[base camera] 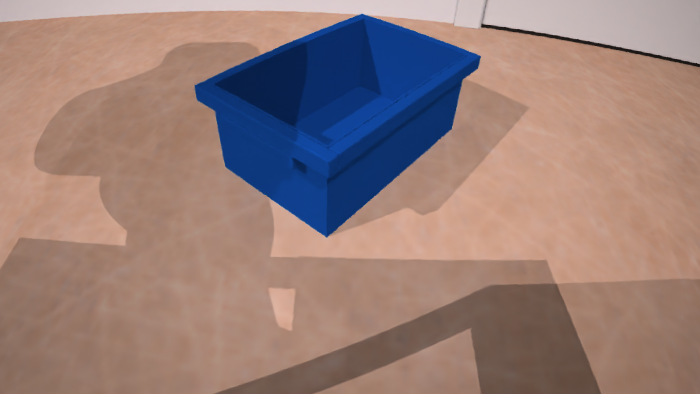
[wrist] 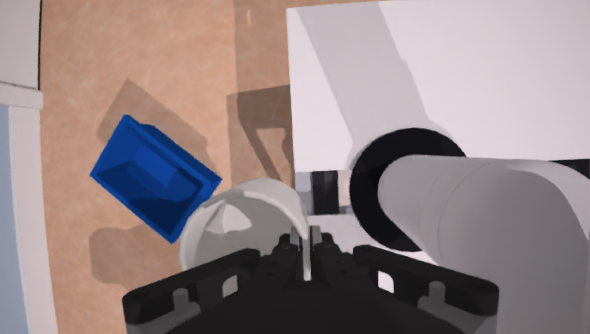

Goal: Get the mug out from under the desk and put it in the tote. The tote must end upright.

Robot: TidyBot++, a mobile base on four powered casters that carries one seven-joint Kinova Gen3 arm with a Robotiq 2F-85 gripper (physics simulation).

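Frame: origin at the arm's base, x right, y down, z ahead, level; metres.
Seen in the pictures: gripper, between the fingertips: (wrist: pixel 305 240); arm's base, origin of its link: (wrist: pixel 413 191).
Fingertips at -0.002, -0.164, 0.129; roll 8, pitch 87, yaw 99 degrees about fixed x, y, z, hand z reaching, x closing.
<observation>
Pixels of each thing's top centre, then the offset from my fingertips to it, as dx, dy, dz. "spot": a spot on its surface instead. Level surfaces: height alone.
- blue tote, centre of its top: (base camera: pixel 350 64) (wrist: pixel 146 179) +0.010, +0.440, +0.430
- white mug, a spot on its surface: (wrist: pixel 250 215) spot: +0.007, +0.043, +0.049
- floor, height of its surface: dy +0.560
The blue tote (base camera: pixel 395 130) (wrist: pixel 155 172) stands upright on the floor, its open top facing up, with no object visible inside. In the wrist view it lies to the left, past the mug. My gripper (wrist: pixel 305 240) is shut on the thin wall of the white mug (wrist: pixel 250 215), which hangs to the left of the fingertips. In the wrist view the mug's edge overlaps the tote's near corner. The lower part of the mug is hidden behind the gripper's black linkage. The desk does not show in either view.
My white base (wrist: pixel 450 75) and the arm (wrist: pixel 500 210) fill the right of the wrist view. A white wall (base camera: pixel 200 5) runs behind the tote, with a door panel (base camera: pixel 600 25) at the back right. Shadows fall on the floor (base camera: pixel 625 200) around the tote.
</observation>
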